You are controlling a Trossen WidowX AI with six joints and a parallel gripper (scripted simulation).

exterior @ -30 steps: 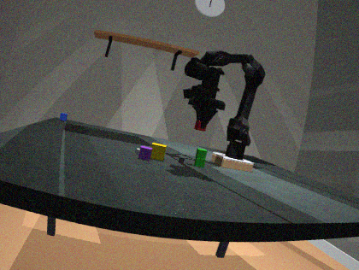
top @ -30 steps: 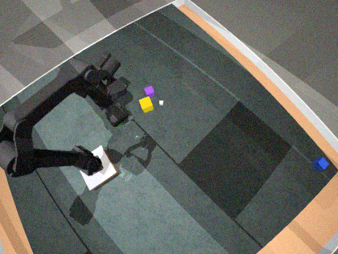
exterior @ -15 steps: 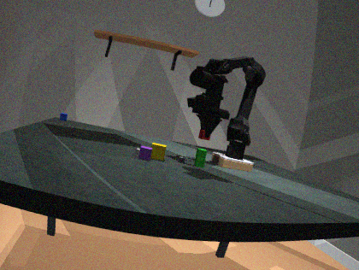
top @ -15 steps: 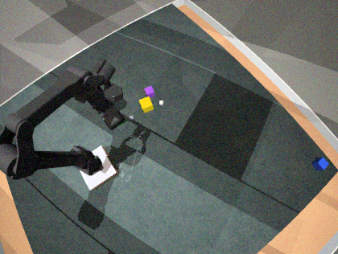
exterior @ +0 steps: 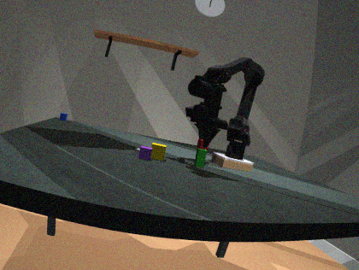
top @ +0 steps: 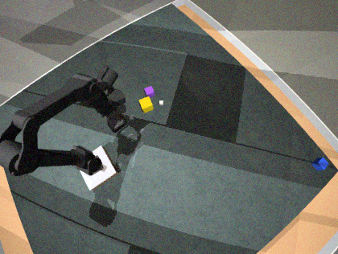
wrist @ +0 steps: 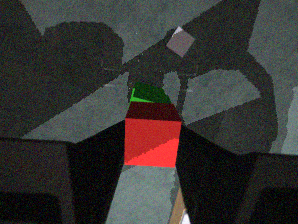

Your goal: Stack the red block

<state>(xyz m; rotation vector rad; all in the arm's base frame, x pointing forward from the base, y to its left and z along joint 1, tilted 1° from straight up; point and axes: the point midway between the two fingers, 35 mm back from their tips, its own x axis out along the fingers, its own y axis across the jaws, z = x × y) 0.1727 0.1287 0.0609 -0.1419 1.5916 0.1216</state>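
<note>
Right now my gripper tip is 1 cm below the red block. Also, from my gripper tip: yellow block: 14 cm ahead, 4 cm below; then blue block: 65 cm ahead, 62 cm to the right, 5 cm below; then purple block: 19 cm ahead, 6 cm to the left, 5 cm below.
</note>
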